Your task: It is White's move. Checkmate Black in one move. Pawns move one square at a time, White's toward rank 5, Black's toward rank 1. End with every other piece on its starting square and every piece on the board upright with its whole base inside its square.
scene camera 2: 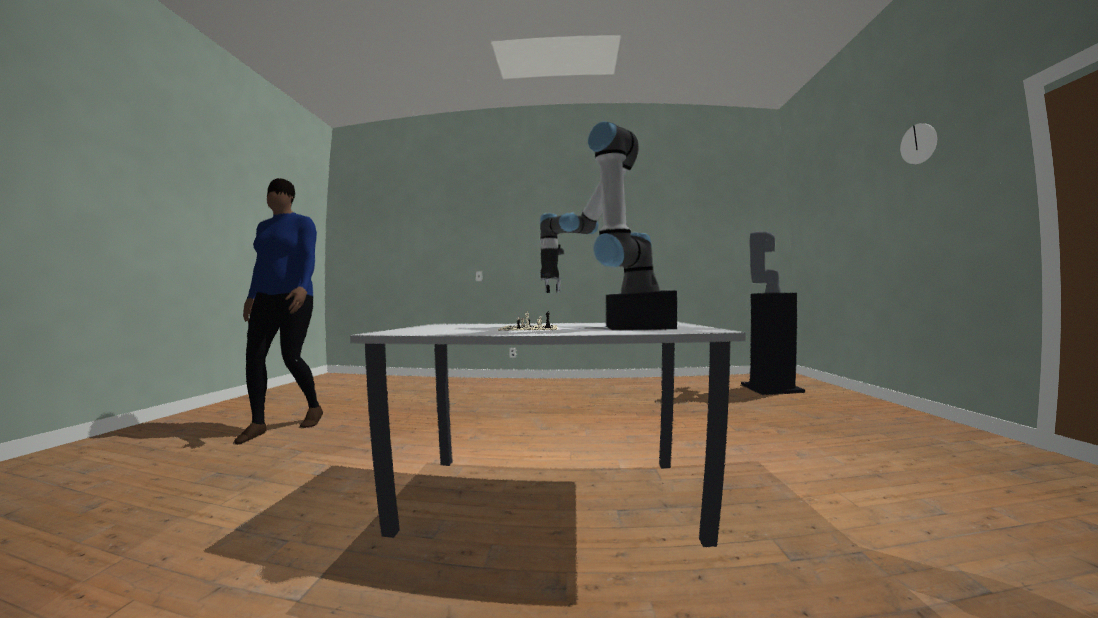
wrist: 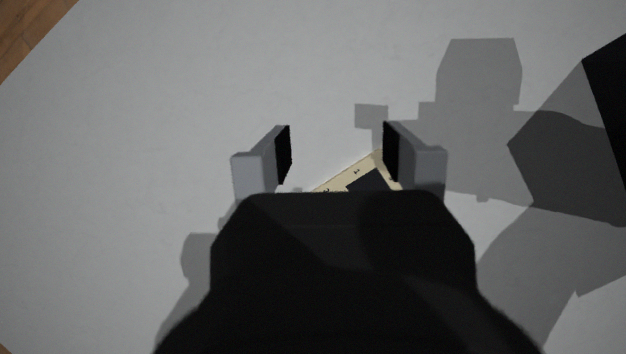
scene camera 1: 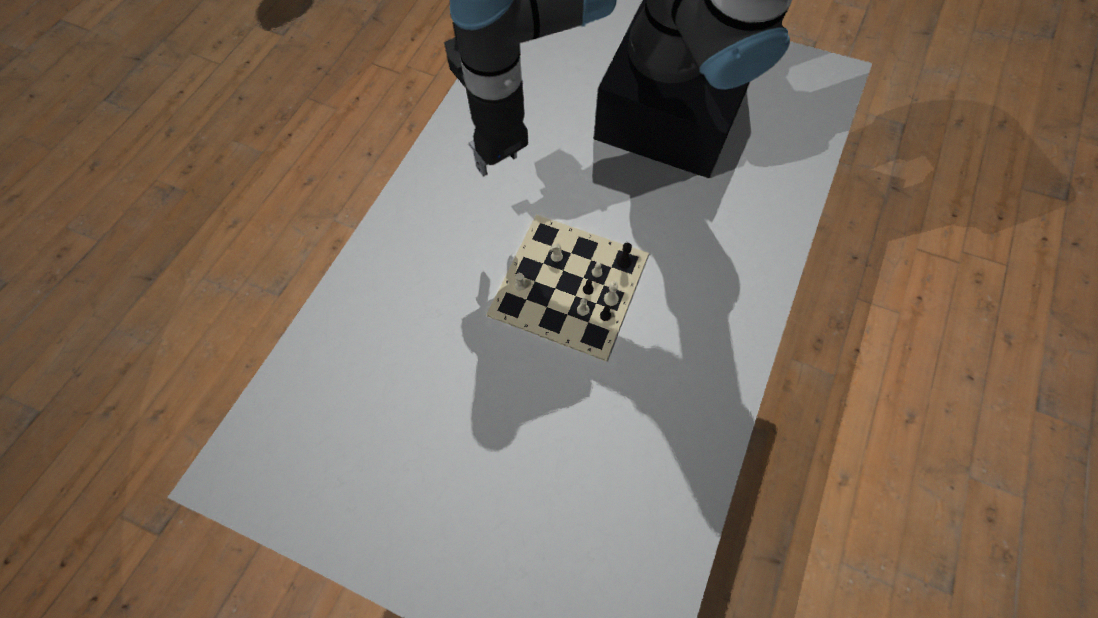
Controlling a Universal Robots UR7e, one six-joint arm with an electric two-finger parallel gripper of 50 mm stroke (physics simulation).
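Places are measured from the arm's base along level axes (x ahead, y left, z up), in millimetres.
Pixels of known places: gripper, between the fingertips: (scene camera 2: 553, 292) (wrist: 336, 143) (scene camera 1: 496, 162); arm's base, origin of its link: (scene camera 2: 640, 292) (scene camera 1: 670, 48).
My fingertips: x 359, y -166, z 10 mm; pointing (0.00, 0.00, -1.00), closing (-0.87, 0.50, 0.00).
Ahead of a thing's pixels: the offset from my fingertips to its middle. Level surfaces: height alone.
The chessboard @(170 mm left, 84 mm ahead, 144 mm down) (scene camera 1: 545, 234) (wrist: 374, 180) lies on the table. A tall black king @(241 mm left, 5 mm ahead, 110 mm down) (scene camera 1: 626, 253) (scene camera 2: 547, 317) stands on its back right corner square in the first scene view. A white piece @(127 mm left, 46 mm ahead, 122 mm down) (scene camera 1: 556, 253) stands near the back left and another white piece @(95 mm left, 123 mm ahead, 125 mm down) (scene camera 1: 522, 281) near the left edge. At the right are a small white piece @(206 mm left, 45 mm ahead, 126 mm down) (scene camera 1: 597, 270), a small black piece @(205 mm left, 82 mm ahead, 126 mm down) (scene camera 1: 587, 287), a taller white piece @(249 mm left, 82 mm ahead, 110 mm down) (scene camera 1: 611, 295), a white piece @(213 mm left, 121 mm ahead, 120 mm down) (scene camera 1: 583, 307) and a black piece @(252 mm left, 115 mm ahead, 126 mm down) (scene camera 1: 606, 313). My gripper (scene camera 1: 497, 164) (scene camera 2: 553, 288) (wrist: 336, 143) is open and empty, above the table behind the board's back left corner.
The black base block (scene camera 1: 653, 130) (scene camera 2: 641, 310) stands behind and right of the board on the table @(148 mm down) (scene camera 1: 345, 429) (scene camera 2: 453, 331). Arm shadows fall across the table and part of the board. A person (scene camera 2: 284, 253) stands at the left of the room.
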